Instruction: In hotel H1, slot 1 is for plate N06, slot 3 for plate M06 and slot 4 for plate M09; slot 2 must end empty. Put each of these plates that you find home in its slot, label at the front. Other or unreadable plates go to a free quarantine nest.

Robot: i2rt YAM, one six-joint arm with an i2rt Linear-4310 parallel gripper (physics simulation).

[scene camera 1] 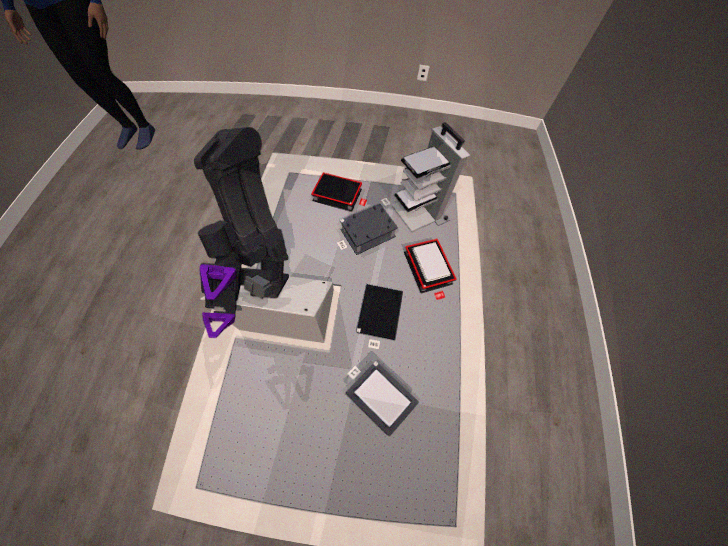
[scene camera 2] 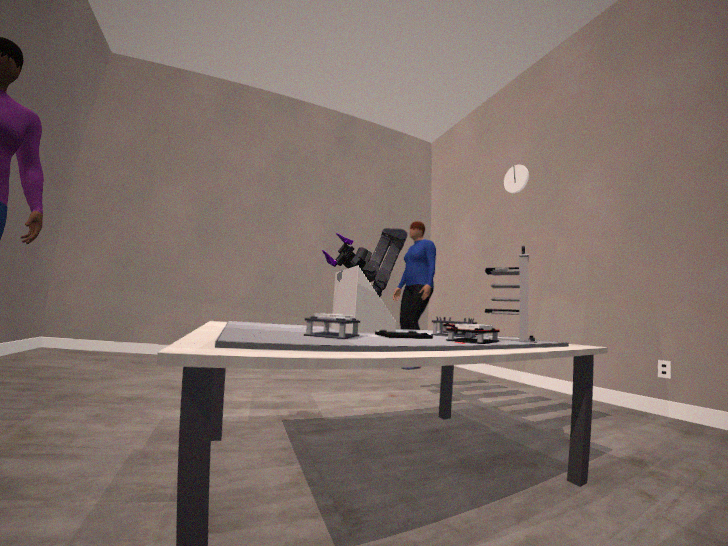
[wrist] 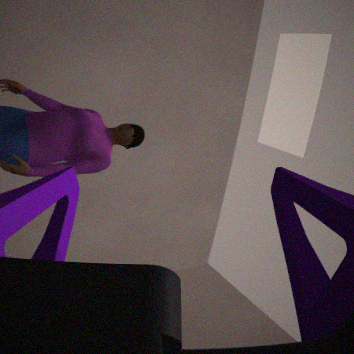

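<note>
My gripper is open and empty, raised beside the arm's base, away from the plates. Hotel H1 stands at the back right. One plate lies on its top shelf and another plate on its lowest; the two middle shelves look empty. A white plate lies on a red-rimmed nest. Another white plate lies on a dark grey nest. Plate labels are unreadable.
A second red-rimmed nest with a black top stands at the back. A dark grey pegged stand is near the hotel. A flat black pad lies mid-board. The arm's pale base block stands at the left.
</note>
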